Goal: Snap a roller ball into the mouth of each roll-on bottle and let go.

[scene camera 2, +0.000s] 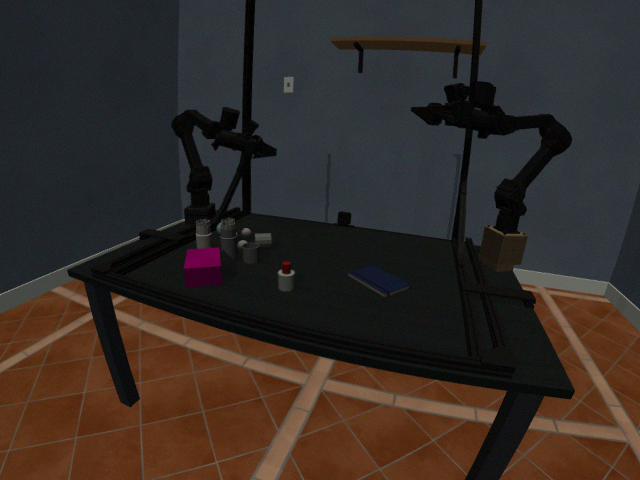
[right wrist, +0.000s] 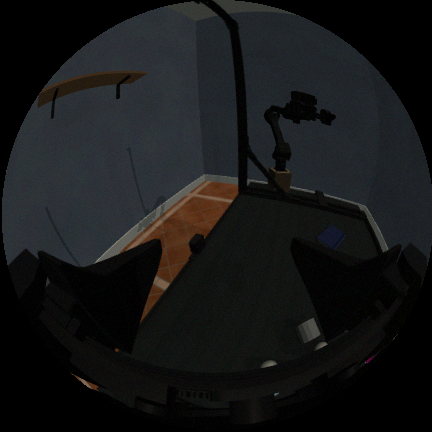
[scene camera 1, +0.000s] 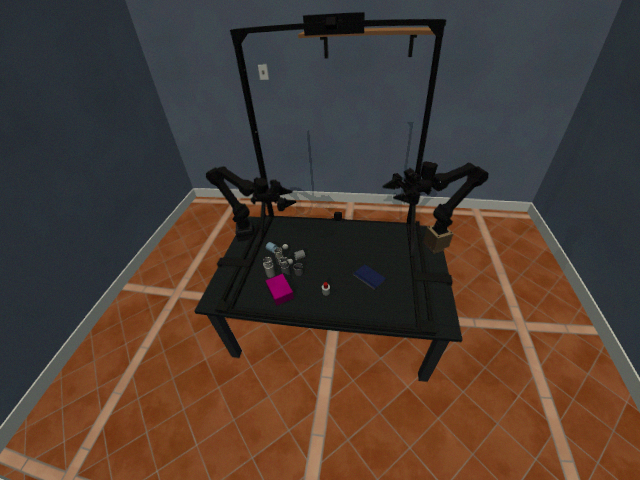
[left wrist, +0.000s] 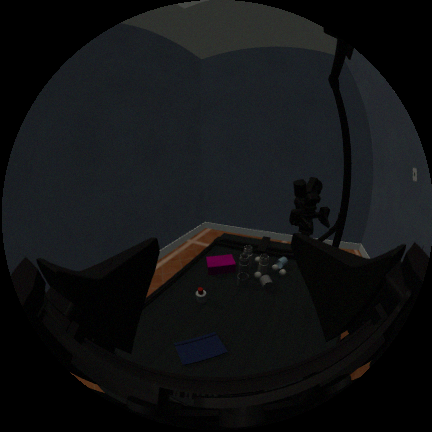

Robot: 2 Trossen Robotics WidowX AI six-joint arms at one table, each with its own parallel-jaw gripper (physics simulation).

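Frame: origin at the left arm's base, x ahead, y left, z up, level; centimetres.
Seen in the pictures: left gripper, fingertip midpoint: (scene camera 2: 418,108) (right wrist: 326,112) (scene camera 1: 388,191) (left wrist: 226,243); right gripper, fingertip midpoint: (scene camera 2: 276,152) (right wrist: 228,246) (scene camera 1: 294,196) (left wrist: 319,227); left arm's base, link origin: (scene camera 2: 506,230) (right wrist: 279,169) (scene camera 1: 440,230); right arm's base, link origin: (scene camera 2: 199,205) (scene camera 1: 243,226).
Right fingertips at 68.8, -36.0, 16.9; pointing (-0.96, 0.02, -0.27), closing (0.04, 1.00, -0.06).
Pixels of each thing's top centre, then the offset from my right fingertips to it, as dx, dy, dz.
- lying grey cylinder, top centre: (right wrist: 311,328) (scene camera 2: 262,233) (left wrist: 266,277) (scene camera 1: 299,252) +4.6, +17.0, -23.7
- pink box, top centre: (scene camera 2: 202,257) (left wrist: 220,259) (scene camera 1: 278,286) +20.0, +36.1, -23.5
- grey cup, top centre: (scene camera 2: 250,245) (left wrist: 242,275) (scene camera 1: 298,266) +7.9, +26.8, -23.9
- light blue cylinder, top centre: (left wrist: 281,258) (scene camera 1: 271,244) +17.7, +5.1, -23.8
- white red-capped bottle, top centre: (scene camera 2: 286,263) (left wrist: 199,288) (scene camera 1: 325,283) -1.1, +43.9, -22.1
- blue book, top centre: (scene camera 2: 378,278) (left wrist: 199,347) (right wrist: 332,235) (scene camera 1: 369,275) -24.4, +43.0, -27.3
Several roll-on bottles stand upright in a cluster at the table's left: one (scene camera 1: 268,268) (scene camera 2: 203,240) beside the pink box, one (scene camera 1: 284,267) (left wrist: 244,263), and one (scene camera 1: 278,254) (left wrist: 264,265). Their mouths are too small to judge. Pale roller balls lie loose among them, one (scene camera 1: 285,246) (scene camera 2: 246,232) (left wrist: 282,272) at the back and another (scene camera 1: 290,261) (scene camera 2: 242,243) (left wrist: 257,274) near a lying grey cylinder (scene camera 1: 299,254) (scene camera 2: 263,238) (left wrist: 266,281) (right wrist: 308,330). My right gripper (scene camera 1: 293,196) (right wrist: 228,246) is open and empty, high behind the cluster. My left gripper (scene camera 1: 391,191) (left wrist: 226,243) is open and empty, high at the right.
A pink box (scene camera 1: 279,288) (scene camera 2: 203,267) stands in front of the bottles. A grey cup (scene camera 1: 298,269) (scene camera 2: 250,253) and a light blue cylinder (scene camera 1: 271,247) (left wrist: 282,262) are in the cluster. A white red-capped bottle (scene camera 1: 325,290) (scene camera 2: 285,280) and a blue book (scene camera 1: 369,276) (scene camera 2: 378,280) are farther right.
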